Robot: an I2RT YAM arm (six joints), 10 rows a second.
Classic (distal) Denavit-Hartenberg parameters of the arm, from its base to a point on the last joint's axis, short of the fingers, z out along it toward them. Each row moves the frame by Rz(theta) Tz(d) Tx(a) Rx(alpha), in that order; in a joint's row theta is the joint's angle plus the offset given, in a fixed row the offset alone. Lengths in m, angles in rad.
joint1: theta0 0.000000; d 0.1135; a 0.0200; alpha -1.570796
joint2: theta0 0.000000; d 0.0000; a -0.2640; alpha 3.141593
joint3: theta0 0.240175; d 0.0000; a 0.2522; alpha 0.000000
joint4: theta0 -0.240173; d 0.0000; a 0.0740; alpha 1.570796
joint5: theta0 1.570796; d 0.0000; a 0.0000; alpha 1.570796
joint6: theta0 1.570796; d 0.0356; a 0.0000; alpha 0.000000
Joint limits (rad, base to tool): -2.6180..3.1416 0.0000..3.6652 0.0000..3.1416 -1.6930..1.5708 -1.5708..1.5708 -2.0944..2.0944
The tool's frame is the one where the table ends.
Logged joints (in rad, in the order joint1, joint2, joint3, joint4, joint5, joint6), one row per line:
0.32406, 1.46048, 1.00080, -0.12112, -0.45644, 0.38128
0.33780, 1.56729, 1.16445, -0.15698, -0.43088, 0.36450
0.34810, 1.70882, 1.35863, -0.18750, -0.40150, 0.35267
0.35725, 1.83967, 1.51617, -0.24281, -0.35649, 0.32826
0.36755, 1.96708, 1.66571, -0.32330, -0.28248, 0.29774
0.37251, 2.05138, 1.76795, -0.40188, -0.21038, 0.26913
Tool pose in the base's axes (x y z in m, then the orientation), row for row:
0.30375, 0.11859, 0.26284, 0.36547, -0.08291, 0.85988, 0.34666
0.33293, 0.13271, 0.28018, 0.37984, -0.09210, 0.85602, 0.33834
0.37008, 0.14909, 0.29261, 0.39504, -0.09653, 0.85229, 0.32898
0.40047, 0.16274, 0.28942, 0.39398, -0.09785, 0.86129, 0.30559
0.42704, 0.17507, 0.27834, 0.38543, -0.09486, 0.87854, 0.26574
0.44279, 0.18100, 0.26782, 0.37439, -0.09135, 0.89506, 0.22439
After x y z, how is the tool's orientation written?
As a quaternion, w x y z.
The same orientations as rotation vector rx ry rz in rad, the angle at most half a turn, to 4 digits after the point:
-0.2132, 2.2109, 0.8913
-0.2352, 2.1861, 0.8640
-0.2448, 2.1611, 0.8342
-0.2482, 2.1850, 0.7752
-0.2416, 2.2377, 0.6768
-0.2339, 2.2916, 0.5745

